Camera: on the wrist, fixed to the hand. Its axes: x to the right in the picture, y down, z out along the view.
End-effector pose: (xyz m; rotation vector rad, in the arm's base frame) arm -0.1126 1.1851 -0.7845 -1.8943 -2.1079 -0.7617
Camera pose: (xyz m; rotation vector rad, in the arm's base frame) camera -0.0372 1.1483 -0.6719 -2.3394 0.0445 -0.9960
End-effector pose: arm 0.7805 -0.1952 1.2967 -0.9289 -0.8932 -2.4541
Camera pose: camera 0.7793 -0.3353 1.2881 -0.6025 0.4402 -1.3141
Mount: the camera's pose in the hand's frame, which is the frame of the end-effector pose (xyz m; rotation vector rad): 0.0105 0.0982 -0.0998 -0.3889 0.5069 1.5184
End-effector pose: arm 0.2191 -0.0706 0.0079 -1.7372 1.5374 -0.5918
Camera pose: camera 0.0836 -0.1044 -0.0063 -0.1896 2.8280 0.1193
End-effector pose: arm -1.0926 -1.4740 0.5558 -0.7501 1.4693 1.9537
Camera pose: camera -1.1621 -1.5918 0.5877 0.0829 -1.2296 -1.7725
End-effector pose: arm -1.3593 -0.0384 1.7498 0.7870 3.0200 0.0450
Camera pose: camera -1.3233 0.0501 1.8527 -2.3218 -1.3774 -0.6825
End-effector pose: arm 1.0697 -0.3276 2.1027 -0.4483 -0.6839 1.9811
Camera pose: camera 1.0550 -0.3283 1.9631 1.6293 0.2770 -2.2044
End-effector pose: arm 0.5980 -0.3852 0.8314 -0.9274 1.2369 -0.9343
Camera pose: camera 0.5066 -0.3674 0.7263 0.1789 2.0475 0.3495
